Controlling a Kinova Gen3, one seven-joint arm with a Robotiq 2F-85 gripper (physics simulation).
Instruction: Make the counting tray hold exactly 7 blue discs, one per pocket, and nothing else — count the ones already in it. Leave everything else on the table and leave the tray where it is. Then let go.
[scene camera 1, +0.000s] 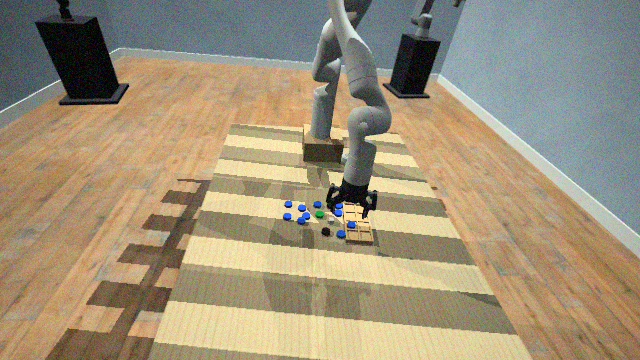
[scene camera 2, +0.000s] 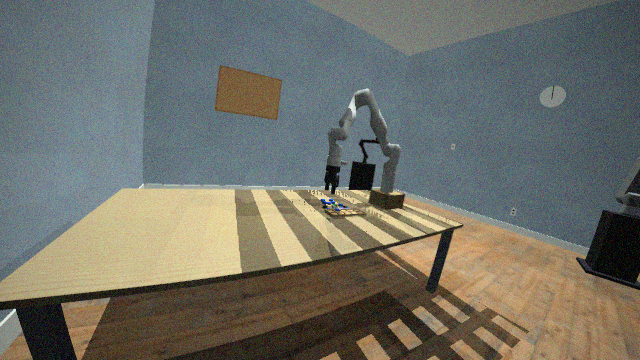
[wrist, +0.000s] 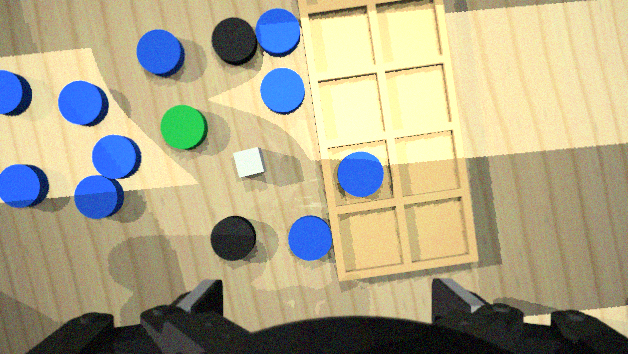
My gripper (scene camera 1: 348, 215) is open, with nothing in its grasp. Also in view: a blue disc (wrist: 310, 238). A blue disc (wrist: 360, 174) sits on a wooden counting tray (scene camera 1: 362, 233). On the table rest a blue disc (wrist: 96, 196), a green disc (wrist: 184, 127), a small white cube (wrist: 249, 162) and a blue disc (wrist: 158, 51).
The wooden counting tray also shows in the wrist view (wrist: 383, 84). My gripper is seen too in the wrist view (wrist: 327, 302).
